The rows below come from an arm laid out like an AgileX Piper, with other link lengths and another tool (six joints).
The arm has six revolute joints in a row. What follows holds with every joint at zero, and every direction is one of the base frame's. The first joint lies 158.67 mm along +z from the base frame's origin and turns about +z. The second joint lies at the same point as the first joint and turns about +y. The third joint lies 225.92 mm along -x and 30.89 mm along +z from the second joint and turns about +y. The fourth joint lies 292.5 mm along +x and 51.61 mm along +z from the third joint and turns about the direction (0.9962, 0, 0.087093). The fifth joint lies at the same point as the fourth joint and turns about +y. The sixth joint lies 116.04 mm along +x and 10.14 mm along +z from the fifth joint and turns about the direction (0.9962, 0, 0.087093). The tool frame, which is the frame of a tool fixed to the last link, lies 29.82 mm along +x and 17 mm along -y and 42.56 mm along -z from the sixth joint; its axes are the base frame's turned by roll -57.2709, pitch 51.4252 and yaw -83.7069 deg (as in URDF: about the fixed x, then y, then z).
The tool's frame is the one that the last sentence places.
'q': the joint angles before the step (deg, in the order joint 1, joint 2, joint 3, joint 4, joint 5, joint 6). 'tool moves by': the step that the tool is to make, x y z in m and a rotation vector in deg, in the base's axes. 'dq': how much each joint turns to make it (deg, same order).
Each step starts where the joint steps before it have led.
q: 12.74 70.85 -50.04 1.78 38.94 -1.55
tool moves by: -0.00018 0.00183 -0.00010 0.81 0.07 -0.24
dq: 0.00 0.00 0.00 0.83 -0.11 0.02
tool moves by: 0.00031 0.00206 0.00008 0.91 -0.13 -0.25
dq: 0.00 0.00 0.00 0.91 -0.33 -0.02
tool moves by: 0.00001 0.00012 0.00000 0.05 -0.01 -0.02
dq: 0.00 0.00 0.00 0.04 -0.02 0.01
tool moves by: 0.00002 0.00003 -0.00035 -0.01 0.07 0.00
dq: 0.00 0.07 0.00 0.00 0.00 0.00
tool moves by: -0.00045 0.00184 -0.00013 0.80 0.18 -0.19
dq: 0.00 0.00 0.00 0.89 0.00 -0.06
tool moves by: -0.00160 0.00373 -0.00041 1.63 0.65 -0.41
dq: 0.00 0.00 0.00 1.85 0.28 -0.09
